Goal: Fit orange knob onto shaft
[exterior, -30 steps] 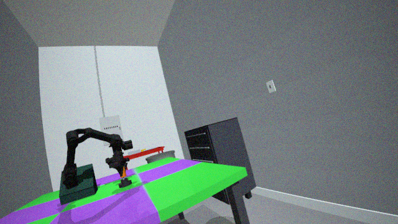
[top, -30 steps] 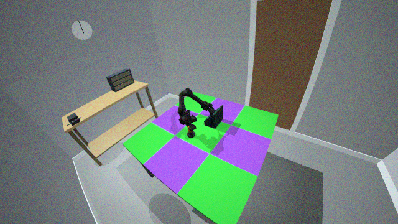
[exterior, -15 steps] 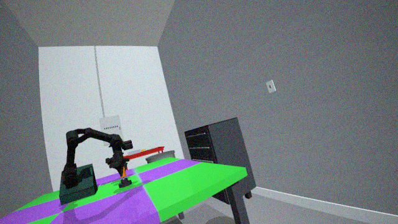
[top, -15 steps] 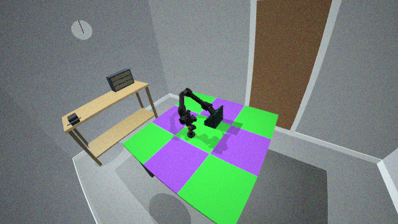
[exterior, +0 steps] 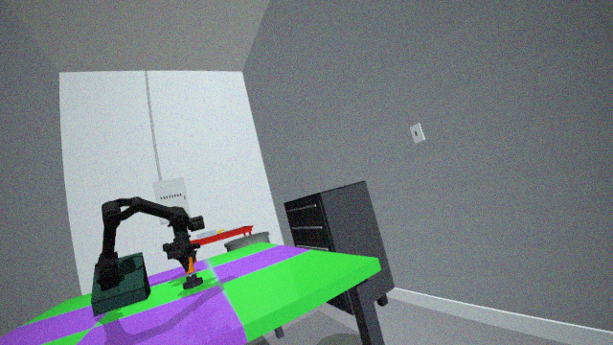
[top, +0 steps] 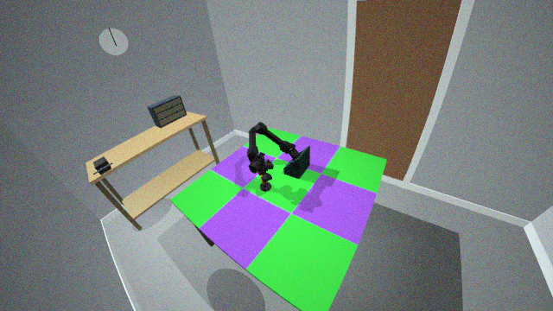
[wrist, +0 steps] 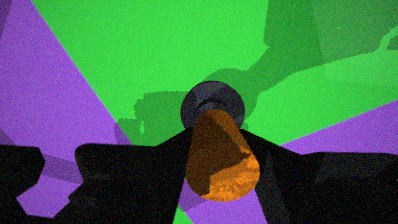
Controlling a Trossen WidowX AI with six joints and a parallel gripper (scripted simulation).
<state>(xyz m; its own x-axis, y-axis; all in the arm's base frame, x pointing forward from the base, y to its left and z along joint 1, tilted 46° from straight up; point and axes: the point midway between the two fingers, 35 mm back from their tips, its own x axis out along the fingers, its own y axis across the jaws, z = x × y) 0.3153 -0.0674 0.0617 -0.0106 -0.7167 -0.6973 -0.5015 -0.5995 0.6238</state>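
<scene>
Right now my gripper tip is 30 mm below the orange knob. Also, from my gripper tip: pedestal (40 mm below).
</scene>
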